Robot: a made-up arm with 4 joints.
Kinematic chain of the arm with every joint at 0, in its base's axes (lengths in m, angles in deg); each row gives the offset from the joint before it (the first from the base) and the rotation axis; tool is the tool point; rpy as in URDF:
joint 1: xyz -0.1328 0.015 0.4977 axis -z
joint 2: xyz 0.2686 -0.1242 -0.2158 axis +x
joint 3: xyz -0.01 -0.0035 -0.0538 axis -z
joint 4: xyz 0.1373 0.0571 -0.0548 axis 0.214 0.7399 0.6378
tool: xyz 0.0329 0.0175 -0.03 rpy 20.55 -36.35 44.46
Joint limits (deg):
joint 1: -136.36..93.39
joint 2: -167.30..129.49
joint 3: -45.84..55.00
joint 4: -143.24..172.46
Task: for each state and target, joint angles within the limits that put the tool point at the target. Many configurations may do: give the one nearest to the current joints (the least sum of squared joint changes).
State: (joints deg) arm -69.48 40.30 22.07 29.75
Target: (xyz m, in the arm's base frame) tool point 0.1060 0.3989 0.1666
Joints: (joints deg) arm -65.54 32.42 21.63 -14.21
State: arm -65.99 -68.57 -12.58 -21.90
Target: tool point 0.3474 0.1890 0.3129
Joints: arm -48.50 -90.71 24.51 -36.25
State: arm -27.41 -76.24 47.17 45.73
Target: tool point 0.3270 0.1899 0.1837
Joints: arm -48.72 -52.05 23.00 21.09
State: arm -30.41 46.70 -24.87 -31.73
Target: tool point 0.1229 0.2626 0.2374
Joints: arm -31.04 25.07 -43.87 -25.13
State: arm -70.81 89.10 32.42 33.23
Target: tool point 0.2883 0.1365 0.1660
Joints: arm -20.42 54.62 37.62 8.85
